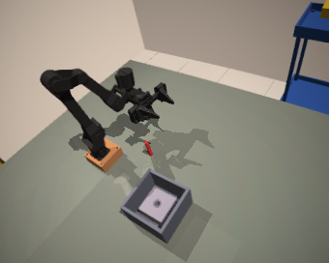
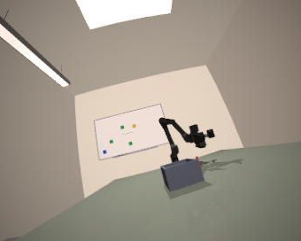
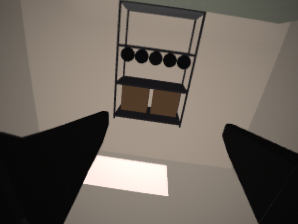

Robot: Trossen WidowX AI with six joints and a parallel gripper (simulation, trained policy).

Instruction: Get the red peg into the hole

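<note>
Now: the red peg 160 mm below my gripper tip, 90 mm to the right of it and 60 mm behind it. The rest, counted from my gripper tip: grey box: 250 mm to the right, 170 mm below, 120 mm ahead; then plate: 250 mm to the right, 150 mm below, 120 mm ahead.
</note>
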